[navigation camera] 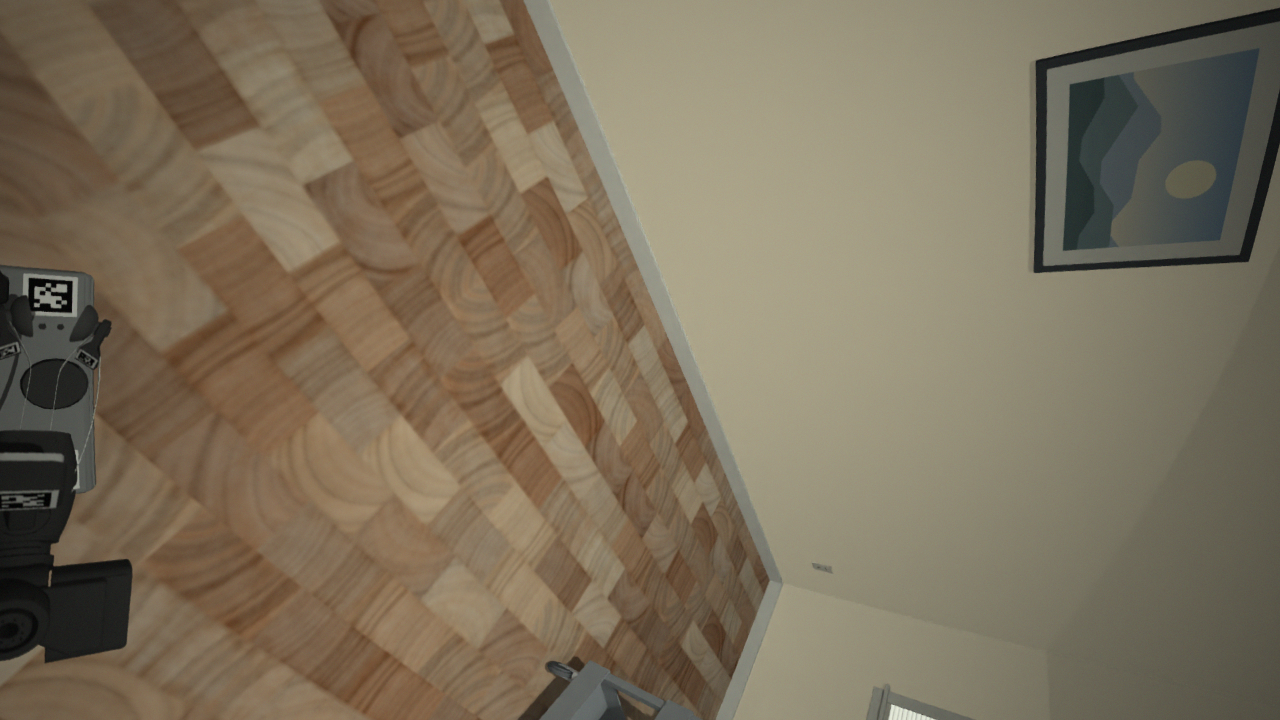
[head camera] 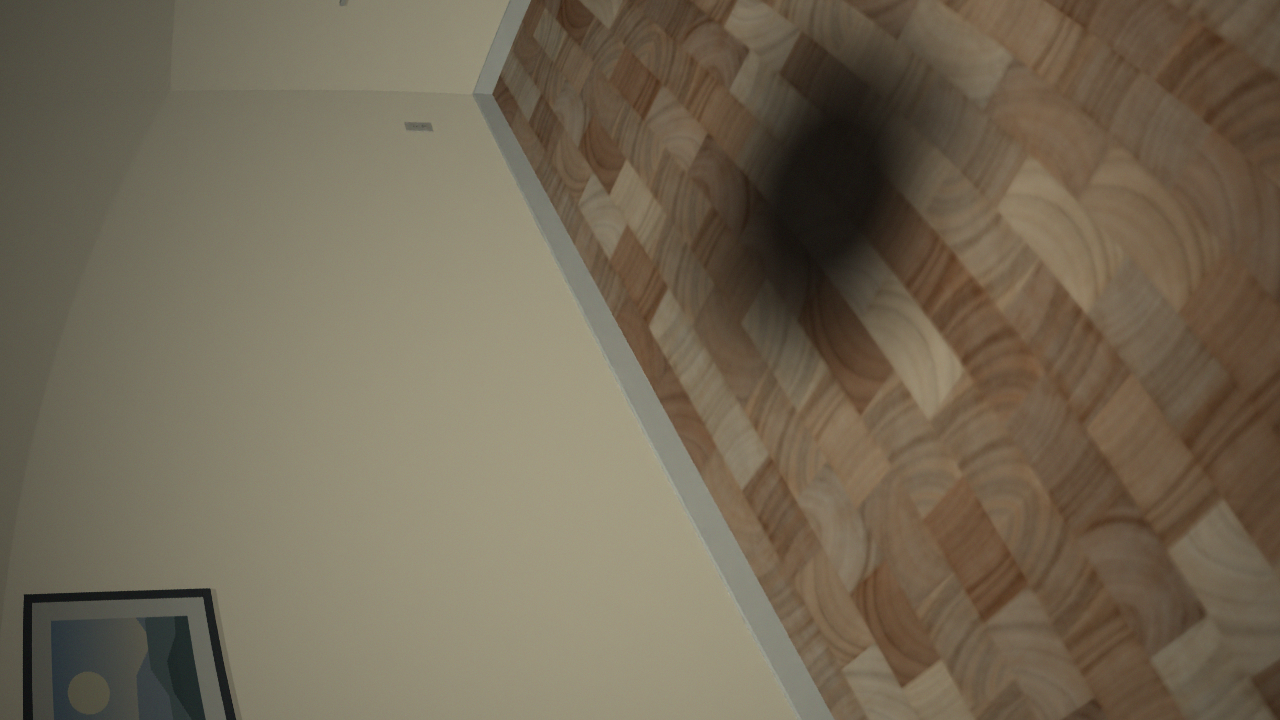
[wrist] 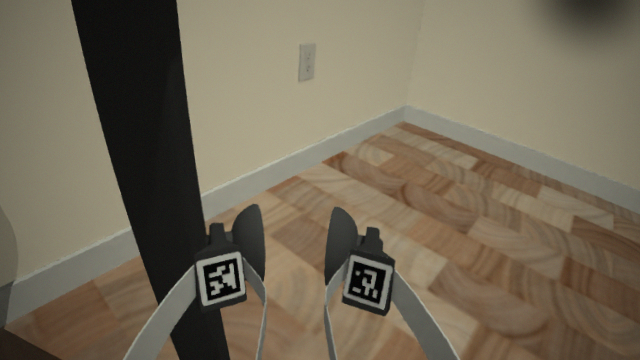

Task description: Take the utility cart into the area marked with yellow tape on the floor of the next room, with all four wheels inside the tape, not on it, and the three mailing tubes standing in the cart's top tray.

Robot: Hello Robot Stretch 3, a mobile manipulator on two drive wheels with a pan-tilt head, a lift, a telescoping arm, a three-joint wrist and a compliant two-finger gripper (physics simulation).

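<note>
My gripper is open, with its two fingertips apart and nothing between them. In the navigation camera view it is at the left edge, above the wood floor. A grey-blue piece with raised rims is cut off by the bottom edge of the navigation camera view. It may be part of the utility cart, but I cannot tell. The mailing tubes and the yellow tape do not show in these views.
A wide black post stands close on the left in the wrist view. Walls with a pale baseboard meet in a corner. An outlet and a framed picture are on the wall. A dark blur covers part of the head view.
</note>
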